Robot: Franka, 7 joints.
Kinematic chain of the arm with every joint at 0, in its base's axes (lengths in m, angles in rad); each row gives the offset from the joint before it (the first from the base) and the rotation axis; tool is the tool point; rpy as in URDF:
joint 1: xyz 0 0 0.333 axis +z
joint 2: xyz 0 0 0 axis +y
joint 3: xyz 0 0 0.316 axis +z
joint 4: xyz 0.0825 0 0 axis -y
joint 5: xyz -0.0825 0 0.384 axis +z
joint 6: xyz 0 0 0 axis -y
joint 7: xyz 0.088 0 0 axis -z
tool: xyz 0 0 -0.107 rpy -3.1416 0 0
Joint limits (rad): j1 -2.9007..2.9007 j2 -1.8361..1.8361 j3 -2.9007..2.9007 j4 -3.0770..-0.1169 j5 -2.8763..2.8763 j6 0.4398..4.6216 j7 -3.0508..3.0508
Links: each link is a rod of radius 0.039 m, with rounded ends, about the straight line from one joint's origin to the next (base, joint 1, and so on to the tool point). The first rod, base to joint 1, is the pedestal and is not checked.
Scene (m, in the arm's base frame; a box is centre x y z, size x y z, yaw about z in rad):
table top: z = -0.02
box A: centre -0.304 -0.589 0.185 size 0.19 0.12 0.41 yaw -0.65
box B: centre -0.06 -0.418 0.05 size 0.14 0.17 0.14 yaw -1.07
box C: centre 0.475 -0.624 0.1 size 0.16 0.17 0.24 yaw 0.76
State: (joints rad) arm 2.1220 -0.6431 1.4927 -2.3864 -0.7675 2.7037 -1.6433
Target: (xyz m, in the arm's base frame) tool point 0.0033 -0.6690 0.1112
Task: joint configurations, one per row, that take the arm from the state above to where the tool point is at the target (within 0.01 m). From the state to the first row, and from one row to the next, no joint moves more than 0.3 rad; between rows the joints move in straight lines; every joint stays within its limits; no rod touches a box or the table.
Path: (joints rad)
1: 2.3696 -0.6378 1.6402 -2.4278 -0.6817 2.4870 -1.6239
2: 2.6172 -0.6325 1.7877 -2.4693 -0.5959 2.2703 -1.6044
3: 2.8649 -0.6272 1.9352 -2.5107 -0.5100 2.0536 -1.5850
4: 2.6970 -0.8142 2.0207 -2.2495 -0.5888 2.3170 -1.6044
5: 2.5291 -1.0011 2.1062 -1.9883 -0.6676 2.5803 -1.6239
6: 2.3612 -1.1881 2.1917 -1.7271 -0.7464 2.8436 -1.6433

